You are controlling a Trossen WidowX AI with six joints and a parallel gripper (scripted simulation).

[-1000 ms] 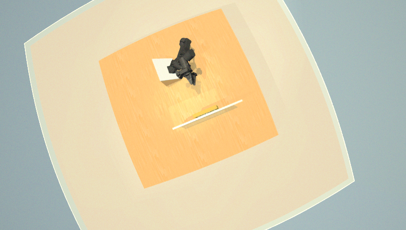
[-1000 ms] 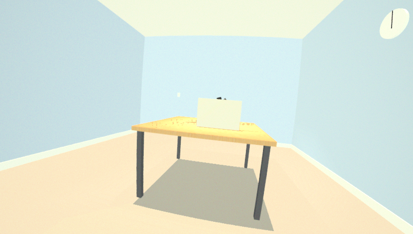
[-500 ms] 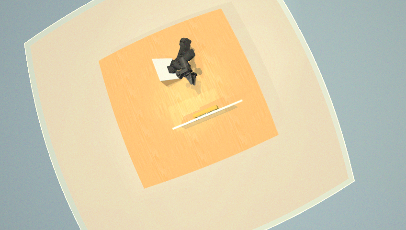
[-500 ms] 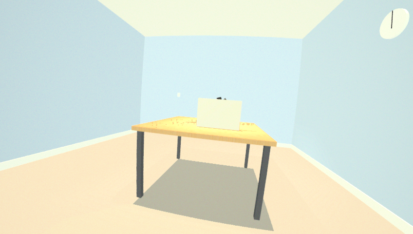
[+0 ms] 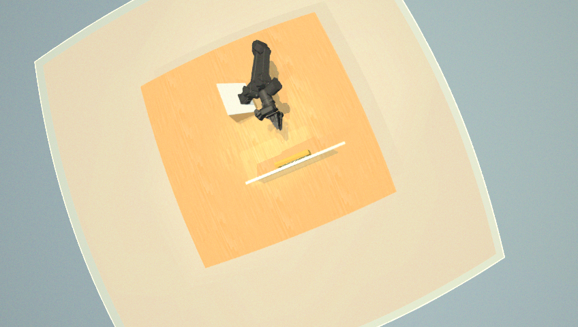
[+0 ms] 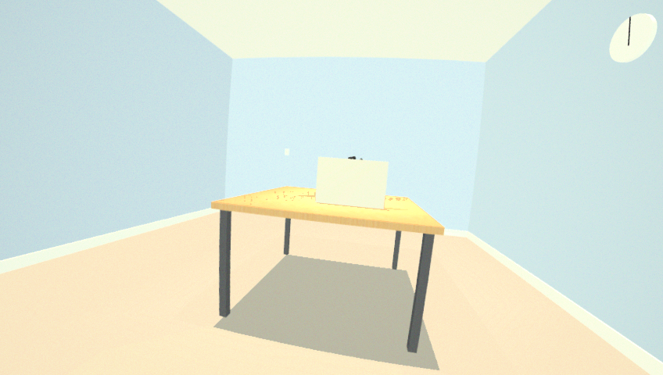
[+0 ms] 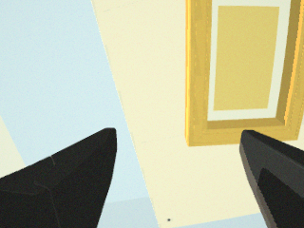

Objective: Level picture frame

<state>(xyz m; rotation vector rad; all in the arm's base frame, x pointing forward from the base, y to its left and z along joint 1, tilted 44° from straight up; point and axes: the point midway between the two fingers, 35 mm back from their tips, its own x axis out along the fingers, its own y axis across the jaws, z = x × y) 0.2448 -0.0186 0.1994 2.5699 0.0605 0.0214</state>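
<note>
Right now my gripper tip is 16 cm short of the picture frame, 8 cm above it and 2 cm to the right of it. Round my gripper tip: white wall panel: 17 cm ahead, 10 cm below, 1 cm to the left.
</note>
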